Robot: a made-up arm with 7 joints. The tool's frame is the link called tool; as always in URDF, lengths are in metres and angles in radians. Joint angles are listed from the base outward. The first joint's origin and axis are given. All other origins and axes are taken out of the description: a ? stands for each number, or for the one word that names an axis. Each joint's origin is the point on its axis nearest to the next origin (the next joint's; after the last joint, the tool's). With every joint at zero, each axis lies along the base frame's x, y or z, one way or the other. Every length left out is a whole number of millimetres.
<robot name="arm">
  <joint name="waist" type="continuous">
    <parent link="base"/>
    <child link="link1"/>
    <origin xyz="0 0 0.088"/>
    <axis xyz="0 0 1"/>
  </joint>
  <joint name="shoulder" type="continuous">
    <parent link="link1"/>
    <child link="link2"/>
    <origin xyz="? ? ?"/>
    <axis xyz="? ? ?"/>
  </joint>
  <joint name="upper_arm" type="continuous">
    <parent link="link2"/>
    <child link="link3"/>
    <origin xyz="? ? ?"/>
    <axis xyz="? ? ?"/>
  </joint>
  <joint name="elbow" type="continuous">
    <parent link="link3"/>
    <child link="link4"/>
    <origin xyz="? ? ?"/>
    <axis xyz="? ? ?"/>
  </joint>
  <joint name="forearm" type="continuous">
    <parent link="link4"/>
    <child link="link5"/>
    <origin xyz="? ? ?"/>
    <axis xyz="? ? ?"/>
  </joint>
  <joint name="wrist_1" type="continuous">
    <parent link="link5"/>
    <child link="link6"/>
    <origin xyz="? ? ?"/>
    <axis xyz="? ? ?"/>
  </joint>
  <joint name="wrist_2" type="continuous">
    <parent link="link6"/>
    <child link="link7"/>
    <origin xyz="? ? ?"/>
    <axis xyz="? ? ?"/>
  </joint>
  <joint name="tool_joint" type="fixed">
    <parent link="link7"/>
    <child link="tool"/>
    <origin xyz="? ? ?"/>
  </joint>
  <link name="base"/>
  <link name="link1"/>
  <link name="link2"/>
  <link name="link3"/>
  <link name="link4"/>
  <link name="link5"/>
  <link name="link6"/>
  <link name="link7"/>
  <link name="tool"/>
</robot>
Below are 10 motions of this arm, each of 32 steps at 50 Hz.
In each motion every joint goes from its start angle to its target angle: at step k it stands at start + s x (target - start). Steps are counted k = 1, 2, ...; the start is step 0. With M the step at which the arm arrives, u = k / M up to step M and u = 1 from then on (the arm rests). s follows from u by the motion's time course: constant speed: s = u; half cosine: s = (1 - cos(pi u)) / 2; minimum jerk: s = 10 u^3 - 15 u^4 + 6 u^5.
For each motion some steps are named. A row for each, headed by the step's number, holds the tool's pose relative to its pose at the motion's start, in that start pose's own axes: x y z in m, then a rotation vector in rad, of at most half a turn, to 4 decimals.
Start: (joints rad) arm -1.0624 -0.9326 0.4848 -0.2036 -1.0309 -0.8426 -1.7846
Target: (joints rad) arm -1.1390 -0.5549 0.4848 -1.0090 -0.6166 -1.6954 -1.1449
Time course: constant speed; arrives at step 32
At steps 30, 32:
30: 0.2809 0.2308 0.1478 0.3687 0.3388 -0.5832
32: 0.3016 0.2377 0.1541 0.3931 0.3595 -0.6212

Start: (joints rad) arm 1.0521 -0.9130 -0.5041 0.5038 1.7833 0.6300 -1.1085
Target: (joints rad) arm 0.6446 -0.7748 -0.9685 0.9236 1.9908 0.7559 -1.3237
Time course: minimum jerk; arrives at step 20
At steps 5, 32:
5: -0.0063 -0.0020 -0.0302 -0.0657 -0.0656 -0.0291
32: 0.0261 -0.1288 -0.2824 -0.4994 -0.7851 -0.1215

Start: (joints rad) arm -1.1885 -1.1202 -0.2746 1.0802 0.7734 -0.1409 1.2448
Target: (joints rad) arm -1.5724 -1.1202 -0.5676 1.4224 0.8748 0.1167 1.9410
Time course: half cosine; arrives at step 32
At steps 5, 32:
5: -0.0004 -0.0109 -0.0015 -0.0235 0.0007 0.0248
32: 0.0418 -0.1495 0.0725 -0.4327 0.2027 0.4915

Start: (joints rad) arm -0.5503 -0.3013 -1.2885 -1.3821 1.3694 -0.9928 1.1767
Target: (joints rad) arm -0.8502 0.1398 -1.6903 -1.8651 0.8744 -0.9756 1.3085
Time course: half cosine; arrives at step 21
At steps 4, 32:
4: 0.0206 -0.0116 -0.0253 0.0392 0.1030 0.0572
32: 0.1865 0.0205 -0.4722 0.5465 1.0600 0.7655

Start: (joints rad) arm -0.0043 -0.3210 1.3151 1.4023 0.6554 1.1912 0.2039
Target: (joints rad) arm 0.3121 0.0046 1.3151 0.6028 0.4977 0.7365 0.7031
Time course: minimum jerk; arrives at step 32
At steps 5, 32:
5: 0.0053 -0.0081 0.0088 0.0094 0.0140 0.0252
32: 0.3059 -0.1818 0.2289 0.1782 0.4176 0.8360

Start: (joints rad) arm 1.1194 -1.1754 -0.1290 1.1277 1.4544 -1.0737 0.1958
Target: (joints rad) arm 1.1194 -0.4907 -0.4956 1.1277 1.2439 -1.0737 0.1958
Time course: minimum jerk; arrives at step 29
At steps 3, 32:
3: 0.0012 0.0022 -0.0004 -0.0003 -0.0016 -0.0066
32: 0.1960 0.1739 -0.0502 -0.1004 -0.1626 -0.7127

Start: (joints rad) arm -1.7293 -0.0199 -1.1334 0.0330 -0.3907 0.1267 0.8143
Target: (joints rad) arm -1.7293 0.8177 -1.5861 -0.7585 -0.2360 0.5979 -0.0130
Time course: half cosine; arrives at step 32
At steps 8, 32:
8: 0.0022 0.0032 0.0620 0.0489 0.0871 -0.1360
32: 0.2988 -0.2218 0.3467 0.1896 0.9183 -0.5996

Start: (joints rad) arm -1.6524 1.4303 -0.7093 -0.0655 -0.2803 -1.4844 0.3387
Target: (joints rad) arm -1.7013 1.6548 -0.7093 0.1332 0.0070 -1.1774 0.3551
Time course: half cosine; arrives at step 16
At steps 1, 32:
1: 0.0017 -0.0008 0.0001 0.0031 0.0027 0.0042
32: 0.1790 -0.0525 -0.0399 0.3673 0.2364 0.3678

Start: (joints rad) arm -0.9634 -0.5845 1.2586 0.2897 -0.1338 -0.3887 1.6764
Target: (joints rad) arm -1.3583 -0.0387 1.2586 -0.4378 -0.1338 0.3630 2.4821
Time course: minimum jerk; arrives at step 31
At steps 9, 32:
9: 0.0183 -0.0306 0.0550 -0.0860 0.0364 0.1937
32: 0.2894 0.0709 0.2512 -0.2292 0.5532 1.0445

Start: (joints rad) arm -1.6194 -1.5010 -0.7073 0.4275 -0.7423 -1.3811 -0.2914
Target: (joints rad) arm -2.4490 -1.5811 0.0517 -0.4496 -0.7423 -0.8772 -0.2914
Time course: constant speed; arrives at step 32
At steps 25, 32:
25: -0.1448 0.0259 -0.0405 -0.7403 -0.9899 0.0688
32: -0.1773 0.0390 -0.0273 -1.0039 -1.1989 0.1717

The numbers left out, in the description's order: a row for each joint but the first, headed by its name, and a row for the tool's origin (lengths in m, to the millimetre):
shoulder: xyz -0.028 -0.07 0, axis 1 0 0
upper_arm: xyz 0 -0.004 0.413, axis 0 0 1
elbow: xyz -0.036 0.226 0, axis 1 0 0
forearm: xyz 0 -0.223 0.138, axis 0 -1 0
wrist_1: xyz 0.029 0 -0.063, axis 0 0 1
wrist_2: xyz 0.102 0.054 0, axis 0 0 1
tool: xyz -0.354 -0.112 0

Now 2 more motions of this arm.
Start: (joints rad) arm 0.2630 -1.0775 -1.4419 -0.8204 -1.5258 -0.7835 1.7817
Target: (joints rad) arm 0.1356 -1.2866 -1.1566 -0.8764 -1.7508 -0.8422 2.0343
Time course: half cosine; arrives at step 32
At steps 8, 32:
8: 0.0010 0.0113 -0.0231 -0.0103 -0.0030 -0.0007
32: 0.0228 0.0844 -0.1570 -0.0638 -0.0183 -0.0326

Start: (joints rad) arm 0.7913 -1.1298 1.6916 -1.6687 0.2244 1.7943 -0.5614
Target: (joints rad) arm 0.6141 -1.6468 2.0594 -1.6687 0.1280 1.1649 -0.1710
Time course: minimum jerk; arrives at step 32
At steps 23, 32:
23: 0.0795 -0.1991 -0.2814 -0.0701 -0.3940 0.0997
32: 0.1027 -0.2266 -0.3308 -0.0730 -0.4682 0.1085

